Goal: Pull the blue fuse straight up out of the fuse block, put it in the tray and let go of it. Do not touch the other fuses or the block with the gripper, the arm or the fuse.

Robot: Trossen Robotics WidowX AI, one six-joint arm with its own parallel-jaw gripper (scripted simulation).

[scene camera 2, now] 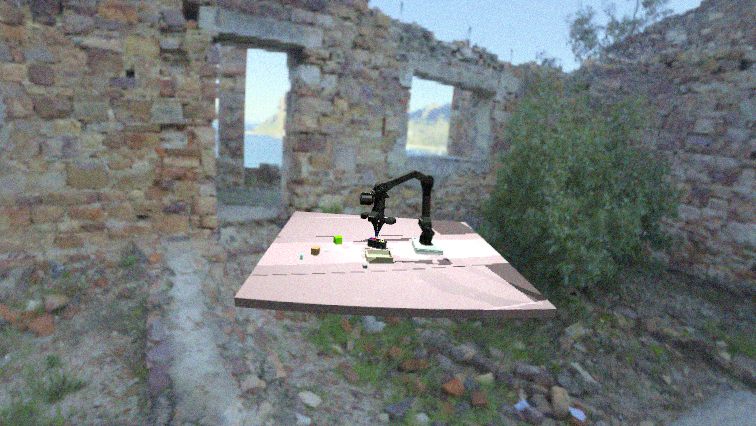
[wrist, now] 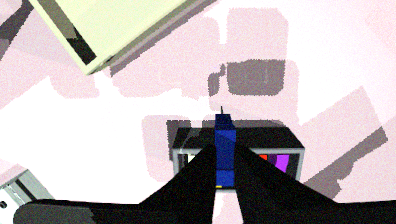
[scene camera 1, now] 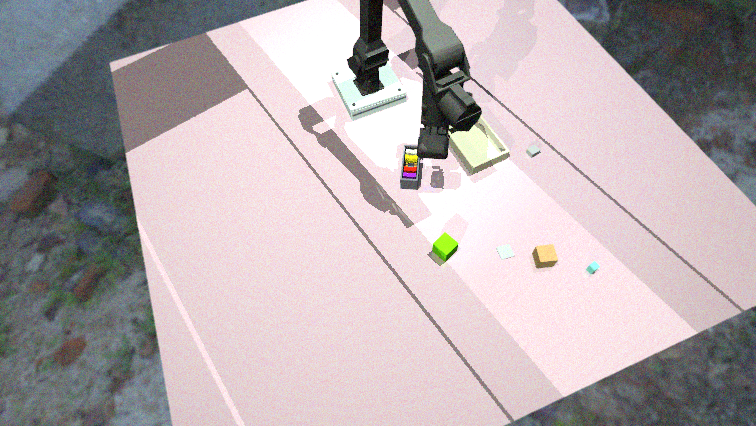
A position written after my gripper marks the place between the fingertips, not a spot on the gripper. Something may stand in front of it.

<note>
My gripper (scene camera 1: pixel 432 144) carries a blue fuse (wrist: pixel 225 133).
My gripper also shows in the wrist view (wrist: pixel 224 153). Scene camera 1 does not show the blue fuse, which is hidden by my gripper.
</note>
